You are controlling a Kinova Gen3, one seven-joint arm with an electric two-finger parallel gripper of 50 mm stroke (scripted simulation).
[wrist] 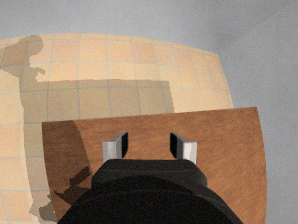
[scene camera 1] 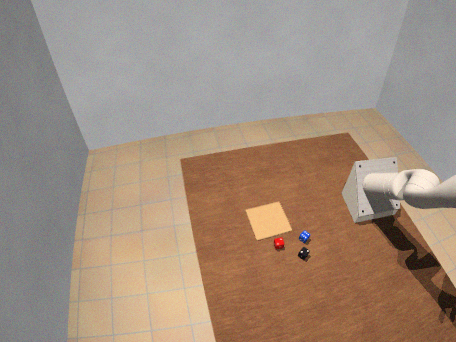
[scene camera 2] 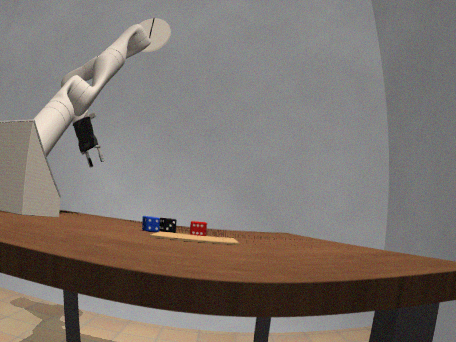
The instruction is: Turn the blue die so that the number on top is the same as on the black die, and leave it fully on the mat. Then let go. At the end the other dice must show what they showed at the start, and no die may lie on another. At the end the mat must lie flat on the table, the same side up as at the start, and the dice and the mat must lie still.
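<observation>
In the pictures: the gripper, a tan mat.
</observation>
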